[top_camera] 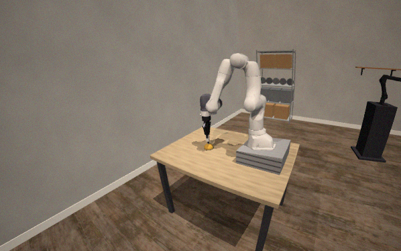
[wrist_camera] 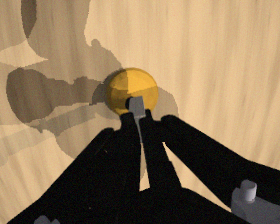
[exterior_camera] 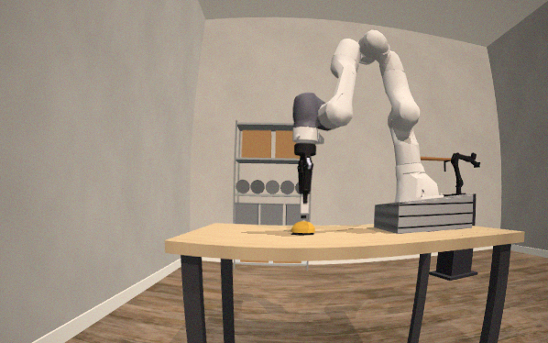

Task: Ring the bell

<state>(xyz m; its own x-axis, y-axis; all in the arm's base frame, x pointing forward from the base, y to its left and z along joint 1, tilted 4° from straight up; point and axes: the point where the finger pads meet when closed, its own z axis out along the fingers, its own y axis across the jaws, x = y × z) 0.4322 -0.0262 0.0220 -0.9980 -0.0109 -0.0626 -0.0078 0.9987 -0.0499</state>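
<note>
Now: hand 10 mm to the left of the button and 50 mm above it. From my hand the other things lie so: yellow dome bell 10 mm to the right, 70 mm below.
</note>
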